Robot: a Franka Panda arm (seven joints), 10 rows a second.
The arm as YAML. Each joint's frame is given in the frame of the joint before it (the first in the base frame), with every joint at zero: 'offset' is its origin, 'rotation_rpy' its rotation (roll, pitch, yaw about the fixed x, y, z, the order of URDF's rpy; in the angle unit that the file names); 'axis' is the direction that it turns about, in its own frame. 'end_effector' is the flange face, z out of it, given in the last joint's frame.
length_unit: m
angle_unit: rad
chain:
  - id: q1
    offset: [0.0, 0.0, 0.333]
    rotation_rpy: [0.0, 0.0, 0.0]
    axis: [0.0, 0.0, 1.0]
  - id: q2
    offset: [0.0, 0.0, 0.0]
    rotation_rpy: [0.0, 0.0, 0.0]
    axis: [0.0, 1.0, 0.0]
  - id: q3
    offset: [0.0, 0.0, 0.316]
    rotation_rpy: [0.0, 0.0, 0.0]
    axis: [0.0, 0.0, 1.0]
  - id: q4
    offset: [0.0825, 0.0, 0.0]
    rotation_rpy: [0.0, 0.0, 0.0]
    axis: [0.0, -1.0, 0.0]
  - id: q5
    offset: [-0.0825, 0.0, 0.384]
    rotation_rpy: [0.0, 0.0, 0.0]
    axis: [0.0, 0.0, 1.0]
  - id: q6
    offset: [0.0, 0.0, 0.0]
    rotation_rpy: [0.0, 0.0, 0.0]
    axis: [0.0, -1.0, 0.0]
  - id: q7
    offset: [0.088, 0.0, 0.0]
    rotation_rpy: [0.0, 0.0, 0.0]
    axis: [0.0, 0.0, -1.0]
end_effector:
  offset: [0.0, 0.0, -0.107]
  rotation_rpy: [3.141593, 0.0, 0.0]
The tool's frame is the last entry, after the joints.
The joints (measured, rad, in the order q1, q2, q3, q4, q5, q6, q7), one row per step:
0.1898 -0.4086 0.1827 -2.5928 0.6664 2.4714 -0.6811
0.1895 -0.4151 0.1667 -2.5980 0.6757 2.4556 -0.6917
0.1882 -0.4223 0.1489 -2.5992 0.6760 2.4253 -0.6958
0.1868 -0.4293 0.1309 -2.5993 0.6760 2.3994 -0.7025
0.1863 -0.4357 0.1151 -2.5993 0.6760 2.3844 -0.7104
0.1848 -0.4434 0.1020 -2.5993 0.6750 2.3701 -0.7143
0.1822 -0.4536 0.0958 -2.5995 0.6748 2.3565 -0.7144
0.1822 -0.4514 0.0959 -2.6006 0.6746 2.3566 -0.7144
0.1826 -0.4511 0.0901 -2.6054 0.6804 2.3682 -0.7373
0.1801 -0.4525 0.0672 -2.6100 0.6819 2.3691 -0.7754
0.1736 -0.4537 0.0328 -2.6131 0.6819 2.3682 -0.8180
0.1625 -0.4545 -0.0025 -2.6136 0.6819 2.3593 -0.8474
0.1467 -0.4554 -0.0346 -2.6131 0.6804 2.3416 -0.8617
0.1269 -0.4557 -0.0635 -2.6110 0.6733 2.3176 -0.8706
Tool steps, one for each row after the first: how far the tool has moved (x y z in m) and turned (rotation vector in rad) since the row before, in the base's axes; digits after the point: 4 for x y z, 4 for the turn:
-0.0006 -0.0064 -0.0008 0.0116 0.0115 -0.0043
-0.0008 -0.0062 0.0001 0.0097 0.0205 -0.0003
-0.0003 -0.0063 0.0010 0.0096 0.0144 0.0002
0.0002 -0.0057 0.0017 0.0078 0.0045 -0.0008
-0.0002 -0.0051 0.0022 0.0070 0.0039 -0.0025
-0.0011 -0.0029 0.0030 0.0058 0.0023 -0.0014
0.0000 0.0000 -0.0014 -0.0009 0.0031 0.0001
0.0007 -0.0032 -0.0013 0.0004 -0.0142 0.0059
0.0017 -0.0105 -0.0011 0.0030 -0.0136 0.0083
0.0031 -0.0164 -0.0006 0.0062 -0.0150 -0.0005
0.0028 -0.0180 -0.0004 0.0110 -0.0045 -0.0132
0.0016 -0.0180 -0.0008 0.0141 0.0080 -0.0223
0.0008 -0.0178 -0.0009 0.0116 0.0134 -0.0215

